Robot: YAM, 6 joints.
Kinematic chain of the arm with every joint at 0, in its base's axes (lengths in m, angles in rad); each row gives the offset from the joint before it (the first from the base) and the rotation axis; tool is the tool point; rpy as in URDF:
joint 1: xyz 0 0 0.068 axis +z
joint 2: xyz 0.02 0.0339 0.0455 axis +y
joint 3: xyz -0.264 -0.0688 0 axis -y
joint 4: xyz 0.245 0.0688 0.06 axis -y
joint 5: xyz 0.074 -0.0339 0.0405 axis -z
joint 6: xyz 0.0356 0 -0.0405 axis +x
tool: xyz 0 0 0 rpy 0 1.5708 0
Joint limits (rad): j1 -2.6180..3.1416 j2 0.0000..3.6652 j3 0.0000..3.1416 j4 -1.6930..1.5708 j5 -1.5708..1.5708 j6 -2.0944..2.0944
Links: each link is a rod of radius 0.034 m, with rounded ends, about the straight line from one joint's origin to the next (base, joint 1, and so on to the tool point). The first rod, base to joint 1, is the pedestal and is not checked.
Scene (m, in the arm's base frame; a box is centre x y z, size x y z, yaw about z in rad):
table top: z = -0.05
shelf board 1: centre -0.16 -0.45 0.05 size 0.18 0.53 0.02 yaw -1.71
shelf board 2: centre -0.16 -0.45 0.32 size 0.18 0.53 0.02 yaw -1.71
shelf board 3: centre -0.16 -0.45 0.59 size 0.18 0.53 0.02 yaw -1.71
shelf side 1: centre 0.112 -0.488 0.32 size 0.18 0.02 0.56 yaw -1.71
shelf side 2: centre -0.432 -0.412 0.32 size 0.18 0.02 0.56 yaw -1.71
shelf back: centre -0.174 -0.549 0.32 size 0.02 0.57 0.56 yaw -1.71
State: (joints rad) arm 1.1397 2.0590 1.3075 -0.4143 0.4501 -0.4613
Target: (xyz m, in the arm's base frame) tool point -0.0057 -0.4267 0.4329
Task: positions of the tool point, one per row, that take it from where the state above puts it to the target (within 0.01 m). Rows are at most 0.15 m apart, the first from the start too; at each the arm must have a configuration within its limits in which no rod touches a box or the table.
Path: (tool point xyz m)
1: 0.2764 0.2966 0.1749
2: 0.3418 0.2045 0.2243
3: 0.3720 0.0977 0.2730
4: 0.3641 -0.0098 0.3200
5: 0.3212 -0.1038 0.3644
6: 0.2515 -0.1724 0.4052
7: 0.1671 -0.2078 0.4418
8: 0.0824 -0.2079 0.4732
9: 0.0757 -0.2864 0.4688
10: 0.0458 -0.3617 0.4553
11: -0.0057 -0.4267 0.4329

